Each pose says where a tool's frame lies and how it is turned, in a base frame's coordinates. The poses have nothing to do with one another.
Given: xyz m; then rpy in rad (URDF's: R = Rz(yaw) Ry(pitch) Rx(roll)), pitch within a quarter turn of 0, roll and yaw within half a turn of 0.
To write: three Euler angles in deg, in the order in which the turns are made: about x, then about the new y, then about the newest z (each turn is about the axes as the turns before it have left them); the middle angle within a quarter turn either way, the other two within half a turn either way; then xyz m. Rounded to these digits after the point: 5 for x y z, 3 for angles.
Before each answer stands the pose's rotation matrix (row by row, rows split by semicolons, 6 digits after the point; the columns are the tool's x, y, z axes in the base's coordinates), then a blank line. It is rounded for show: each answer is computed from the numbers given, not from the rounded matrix.
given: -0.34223 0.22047 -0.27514 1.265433 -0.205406 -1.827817
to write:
-0.248856 0.340213 -0.906822; -0.946820 0.111716 0.301746; 0.203965 0.933689 0.294320

-45.714 -65.070 -126.184 -0.34223 0.22047 -0.27514
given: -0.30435 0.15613 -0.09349 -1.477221 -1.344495 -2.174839
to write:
-0.127439 -0.474167 0.871163; -0.184671 -0.851623 -0.490546; 0.974503 -0.223393 0.020965

87.553 60.594 105.044 -0.30435 0.15613 -0.09349
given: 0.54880 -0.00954 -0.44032 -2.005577 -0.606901 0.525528
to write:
0.710576 0.658772 -0.247185; 0.412081 -0.104878 0.905091; 0.570325 -0.744997 -0.345991

-110.920 -14.311 -42.833 0.54880 -0.00954 -0.44032
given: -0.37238 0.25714 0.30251 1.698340 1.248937 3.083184
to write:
-0.315792 -0.931913 0.178362; 0.018466 0.181909 0.983142; -0.948649 0.313762 -0.040237

-92.344 10.274 108.720 -0.37238 0.25714 0.30251
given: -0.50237 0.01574 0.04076 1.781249 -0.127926 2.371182
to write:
-0.711761 0.235019 0.661939; 0.690739 0.063025 0.720352; 0.127577 0.969945 -0.207196

-106.047 41.448 -161.727 -0.50237 0.01574 0.04076
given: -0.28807 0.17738 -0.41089 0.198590 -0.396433 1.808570
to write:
-0.217272 -0.934820 0.280898; 0.896491 -0.304945 -0.321422; 0.386130 0.181986 0.904314

19.567 16.314 103.084 -0.28807 0.17738 -0.41089
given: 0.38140 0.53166 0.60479 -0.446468 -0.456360 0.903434
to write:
0.555578 -0.590698 -0.585158; 0.705075 0.707705 -0.044971; 0.440684 -0.387595 0.809672

3.179 -35.814 46.755 0.38140 0.53166 0.60479
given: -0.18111 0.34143 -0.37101 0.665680 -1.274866 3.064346
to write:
-0.290760 0.528293 0.797725; 0.022505 -0.829740 0.557697; 0.956531 0.180109 0.229366

-67.644 52.913 -118.827 -0.18111 0.34143 -0.37101
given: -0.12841 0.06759 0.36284 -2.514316 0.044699 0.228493
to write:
0.973036 0.157844 -0.168185; 0.226284 -0.794526 0.563492; -0.044684 -0.586356 -0.808820

-145.136 -9.682 -9.214 -0.12841 0.06759 0.36284
